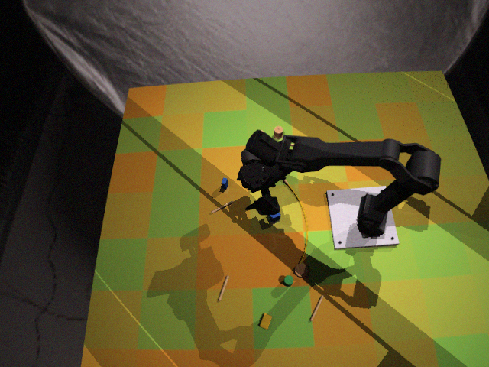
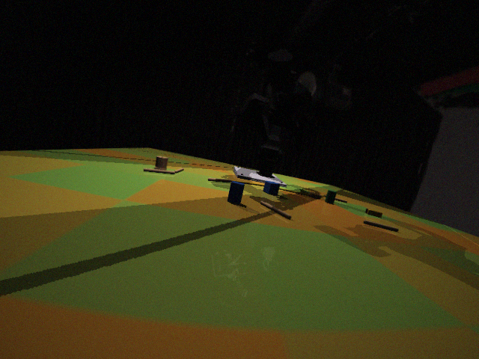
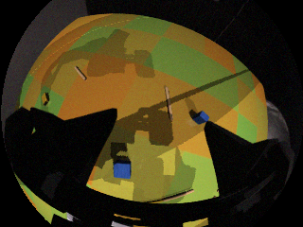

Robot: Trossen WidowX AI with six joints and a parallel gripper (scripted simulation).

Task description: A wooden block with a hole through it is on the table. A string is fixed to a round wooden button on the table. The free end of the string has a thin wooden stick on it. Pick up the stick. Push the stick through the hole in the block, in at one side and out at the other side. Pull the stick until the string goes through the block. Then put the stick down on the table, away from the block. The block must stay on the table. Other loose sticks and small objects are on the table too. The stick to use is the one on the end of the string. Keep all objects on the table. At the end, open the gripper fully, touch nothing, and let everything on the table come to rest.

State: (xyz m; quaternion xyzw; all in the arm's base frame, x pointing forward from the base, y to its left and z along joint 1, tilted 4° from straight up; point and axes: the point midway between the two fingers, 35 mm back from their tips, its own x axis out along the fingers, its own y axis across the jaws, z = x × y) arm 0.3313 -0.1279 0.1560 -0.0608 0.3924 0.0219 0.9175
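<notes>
Right now the thin wooden stick is 140 mm behind my gripper tip, 120 mm below it and 90 mm to the right of it. From my gripper tip the other things lie so: loose stick (120 mm below, 60 mm ahead, 30 mm to the right); then round wooden button (220 mm to the left, 130 mm behind, 120 mm below); then green cylinder (240 mm to the left, 110 mm below, 90 mm behind).
</notes>
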